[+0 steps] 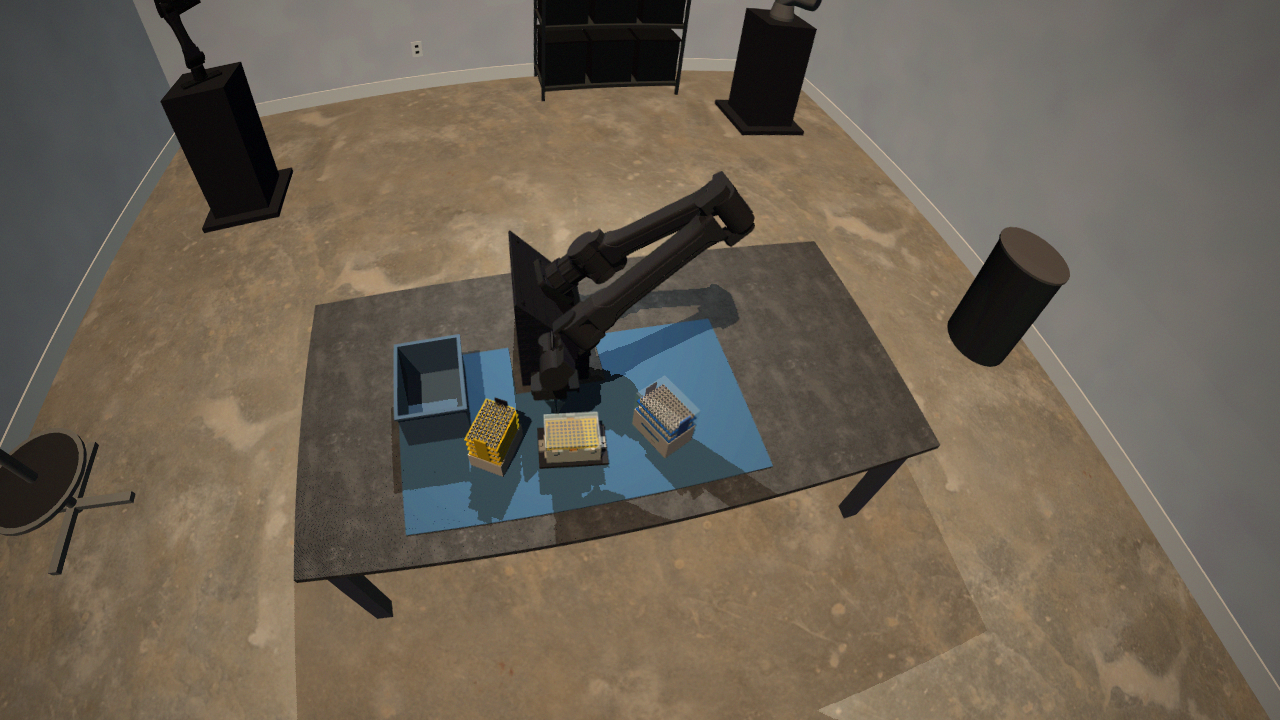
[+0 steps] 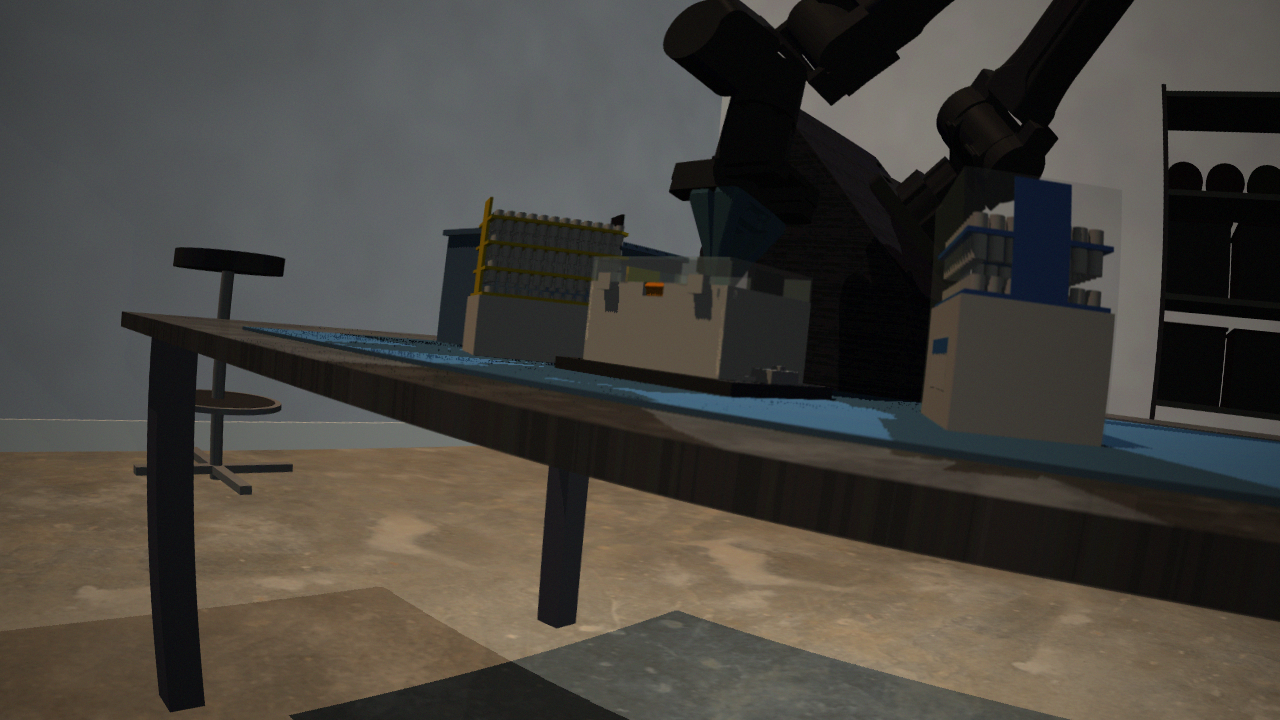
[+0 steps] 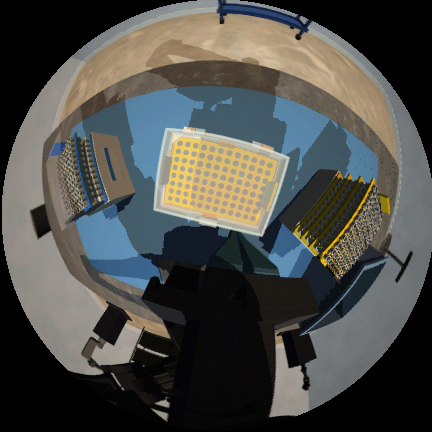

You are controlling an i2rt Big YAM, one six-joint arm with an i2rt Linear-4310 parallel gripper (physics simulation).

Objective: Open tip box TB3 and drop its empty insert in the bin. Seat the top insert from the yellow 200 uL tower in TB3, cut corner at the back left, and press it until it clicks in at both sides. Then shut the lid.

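Tip box TB3 (image 1: 573, 436) (image 2: 697, 326) (image 3: 220, 181) stands mid-mat on a dark base plate. Its clear lid lies flat over it. A yellow insert (image 3: 219, 179) with rows of grey holes shows through the lid. The yellow tower (image 1: 492, 432) (image 2: 546, 255) (image 3: 342, 221) stands beside the box, on the side of the blue bin (image 1: 399, 385) (image 3: 350, 289). My gripper (image 1: 556, 389) (image 2: 720, 250) (image 3: 232, 230) is shut and empty. Its tips point down just behind the box's back edge, at about lid height. I cannot tell whether they touch the lid.
A blue-rack tower (image 1: 666, 413) (image 2: 1020, 357) (image 3: 92, 173) stands on the box's other side. All rest on a blue mat (image 1: 447, 502) on the dark table (image 1: 805, 357) (image 2: 447, 393). A stool (image 2: 227, 262), a shelf rack (image 1: 540, 53), pedestals and a black cylinder (image 1: 1006, 295) stand around.
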